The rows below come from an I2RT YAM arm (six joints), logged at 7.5 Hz.
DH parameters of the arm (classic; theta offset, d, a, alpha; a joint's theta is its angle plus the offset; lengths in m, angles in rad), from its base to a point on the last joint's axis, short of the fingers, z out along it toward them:
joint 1: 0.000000 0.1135 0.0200 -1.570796
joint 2: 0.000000 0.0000 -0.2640 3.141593
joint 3: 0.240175 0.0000 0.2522 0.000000
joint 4: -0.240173 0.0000 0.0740 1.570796
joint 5: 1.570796 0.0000 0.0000 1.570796
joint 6: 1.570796 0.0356 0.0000 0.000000
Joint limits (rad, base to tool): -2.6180..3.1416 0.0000..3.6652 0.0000..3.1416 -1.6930..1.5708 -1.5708..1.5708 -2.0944..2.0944
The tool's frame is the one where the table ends.
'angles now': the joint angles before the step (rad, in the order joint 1, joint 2, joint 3, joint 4, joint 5, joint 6). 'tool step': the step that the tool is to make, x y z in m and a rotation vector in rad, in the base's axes. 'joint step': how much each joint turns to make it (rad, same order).
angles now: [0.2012, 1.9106, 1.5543, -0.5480, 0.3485, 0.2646]
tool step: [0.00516, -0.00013, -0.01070, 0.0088, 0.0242, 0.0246]
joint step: [-0.0049, 0.0290, 0.0023, 0.0100, -0.0287, -0.0161]
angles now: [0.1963, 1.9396, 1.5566, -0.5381, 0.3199, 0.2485]
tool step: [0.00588, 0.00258, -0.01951, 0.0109, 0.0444, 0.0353]
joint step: [0.0003, 0.0462, -0.0030, 0.0130, -0.0363, -0.0176]
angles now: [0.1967, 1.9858, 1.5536, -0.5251, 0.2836, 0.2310]
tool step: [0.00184, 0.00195, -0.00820, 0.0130, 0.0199, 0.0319]
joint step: [0.0011, 0.0175, -0.0038, 0.0087, -0.0312, -0.0164]
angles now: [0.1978, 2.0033, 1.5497, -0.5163, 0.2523, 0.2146]
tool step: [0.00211, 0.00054, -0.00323, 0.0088, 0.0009, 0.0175]
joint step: [-0.0011, 0.0096, 0.0005, 0.0125, -0.0178, -0.0107]
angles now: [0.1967, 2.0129, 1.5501, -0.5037, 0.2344, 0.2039]
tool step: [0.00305, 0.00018, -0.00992, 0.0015, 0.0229, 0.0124]
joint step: [-0.0020, 0.0259, 0.0030, 0.0027, -0.0129, -0.0088]
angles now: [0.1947, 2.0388, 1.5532, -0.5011, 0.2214, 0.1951]
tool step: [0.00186, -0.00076, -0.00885, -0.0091, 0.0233, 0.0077]
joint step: [-0.0026, 0.0214, 0.0011, -0.0019, -0.0019, -0.0114]
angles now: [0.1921, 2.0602, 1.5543, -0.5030, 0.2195, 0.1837]
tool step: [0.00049, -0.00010, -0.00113, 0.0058, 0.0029, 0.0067]
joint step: [-0.0012, 0.0030, 0.0004, 0.0016, -0.0095, -0.0034]
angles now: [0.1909, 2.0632, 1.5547, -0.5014, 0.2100, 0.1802]
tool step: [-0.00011, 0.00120, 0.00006, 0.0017, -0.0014, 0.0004]
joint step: [0.0027, 0.0000, 0.0000, 0.0012, 0.0000, 0.0027]
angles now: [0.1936, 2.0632, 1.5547, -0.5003, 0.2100, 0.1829]
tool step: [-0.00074, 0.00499, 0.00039, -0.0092, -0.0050, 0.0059]
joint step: [0.0122, -0.0004, 0.0000, 0.0027, 0.0118, 0.0000]
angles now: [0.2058, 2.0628, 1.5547, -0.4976, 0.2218, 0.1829]
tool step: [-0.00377, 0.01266, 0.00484, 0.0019, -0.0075, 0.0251]
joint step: [0.0298, -0.0110, 0.0015, -0.0058, 0.0023, 0.0041]
